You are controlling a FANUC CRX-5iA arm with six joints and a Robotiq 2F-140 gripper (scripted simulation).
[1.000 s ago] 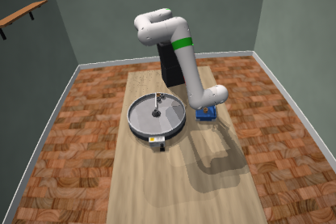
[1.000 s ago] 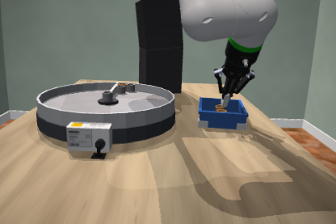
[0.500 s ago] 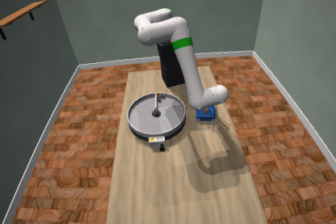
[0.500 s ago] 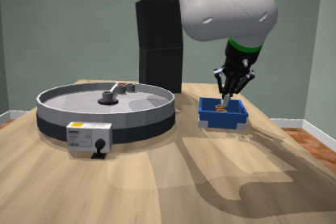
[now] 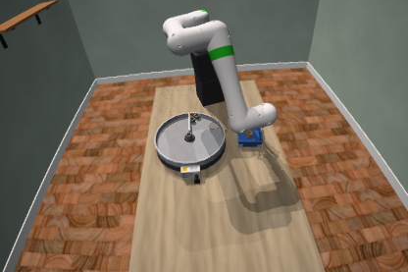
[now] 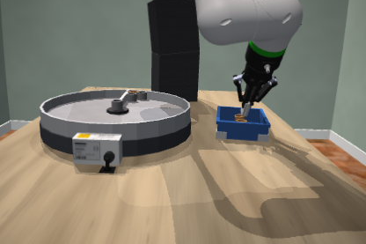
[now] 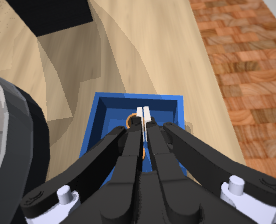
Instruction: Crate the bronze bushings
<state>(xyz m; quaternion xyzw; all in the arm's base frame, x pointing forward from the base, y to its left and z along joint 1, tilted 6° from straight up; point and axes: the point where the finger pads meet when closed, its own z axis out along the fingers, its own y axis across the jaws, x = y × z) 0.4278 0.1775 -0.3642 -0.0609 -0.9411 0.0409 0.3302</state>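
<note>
Now: the blue crate 4 cm ahead of my hand, 2 cm to the right of it and 4 cm below it.
</note>
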